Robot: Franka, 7 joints.
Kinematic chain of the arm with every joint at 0, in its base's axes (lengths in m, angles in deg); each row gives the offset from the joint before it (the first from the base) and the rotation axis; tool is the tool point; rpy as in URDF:
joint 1: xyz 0 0 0.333 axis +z
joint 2: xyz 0 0 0 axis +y
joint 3: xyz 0 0 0.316 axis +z
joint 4: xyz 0.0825 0 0 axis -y
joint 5: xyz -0.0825 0 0.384 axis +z
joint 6: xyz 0 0 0 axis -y
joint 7: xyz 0.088 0 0 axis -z
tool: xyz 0 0 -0.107 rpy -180 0 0
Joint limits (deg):
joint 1: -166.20..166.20
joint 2: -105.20..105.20
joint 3: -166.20..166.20
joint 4: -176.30..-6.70
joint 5: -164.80..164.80
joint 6: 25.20..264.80
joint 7: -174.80..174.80
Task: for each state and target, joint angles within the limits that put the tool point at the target. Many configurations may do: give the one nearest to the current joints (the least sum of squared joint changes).
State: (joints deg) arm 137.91 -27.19 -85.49 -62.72 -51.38 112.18 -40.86
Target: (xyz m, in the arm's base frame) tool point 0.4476 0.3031 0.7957
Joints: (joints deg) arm 133.40 -23.55 -71.19 -73.96 -45.65 93.32 -40.86
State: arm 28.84 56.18 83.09 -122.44 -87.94 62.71 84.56
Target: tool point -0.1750 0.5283 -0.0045
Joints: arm 55.40 89.97 65.12 -99.92 -97.70 80.03 84.56
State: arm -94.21 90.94 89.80 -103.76 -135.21 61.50 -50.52
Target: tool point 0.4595 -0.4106 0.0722
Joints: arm -94.60 99.27 78.75 -101.20 -133.95 61.80 -50.52
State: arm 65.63 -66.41 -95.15 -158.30 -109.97 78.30 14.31
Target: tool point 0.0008 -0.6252 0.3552
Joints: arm 32.39 -54.37 -97.25 -112.27 -120.61 74.97 14.31
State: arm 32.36 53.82 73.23 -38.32 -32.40 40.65 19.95
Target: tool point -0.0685 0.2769 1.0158
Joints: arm 44.08 5.73 87.58 -18.68 -28.16 61.93 19.95
